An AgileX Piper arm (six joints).
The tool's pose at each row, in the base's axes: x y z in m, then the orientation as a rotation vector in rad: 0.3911, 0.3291, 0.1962, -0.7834, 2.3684, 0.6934; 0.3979, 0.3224, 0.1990, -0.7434, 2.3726, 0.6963; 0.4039, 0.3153, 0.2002, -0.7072, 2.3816, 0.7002; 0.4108, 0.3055, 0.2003, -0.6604, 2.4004, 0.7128; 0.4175, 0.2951, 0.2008, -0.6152, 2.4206, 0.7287; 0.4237, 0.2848, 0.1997, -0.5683, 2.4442, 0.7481; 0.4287, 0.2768, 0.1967, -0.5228, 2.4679, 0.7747; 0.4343, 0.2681, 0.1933, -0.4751, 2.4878, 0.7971; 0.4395, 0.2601, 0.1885, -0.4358, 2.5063, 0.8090; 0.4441, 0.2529, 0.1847, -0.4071, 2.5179, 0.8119; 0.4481, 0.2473, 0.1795, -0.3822, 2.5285, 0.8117; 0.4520, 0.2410, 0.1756, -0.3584, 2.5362, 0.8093; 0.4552, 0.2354, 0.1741, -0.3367, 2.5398, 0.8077
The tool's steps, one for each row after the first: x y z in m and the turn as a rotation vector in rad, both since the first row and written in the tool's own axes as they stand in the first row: -0.0039, -0.0083, -0.0039, 0.0088, -0.0127, 0.0262; -0.0061, -0.0168, -0.0071, 0.0155, -0.0193, 0.0525; -0.0072, -0.0281, -0.0109, 0.0183, -0.0209, 0.0914; -0.0083, -0.0396, -0.0154, 0.0179, -0.0201, 0.1308; -0.0080, -0.0512, -0.0189, 0.0151, -0.0160, 0.1735; -0.0065, -0.0609, -0.0200, 0.0064, -0.0104, 0.2170; -0.0049, -0.0716, -0.0210, 0.0012, -0.0080, 0.2593; -0.0025, -0.0820, -0.0207, 0.0014, -0.0036, 0.2933; -0.0006, -0.0912, -0.0209, 0.0056, -0.0018, 0.3160; 0.0021, -0.0992, -0.0193, 0.0111, 0.0004, 0.3353; 0.0042, -0.1073, -0.0190, 0.0180, 0.0005, 0.3523; 0.0051, -0.1137, -0.0203, 0.0240, -0.0025, 0.3669
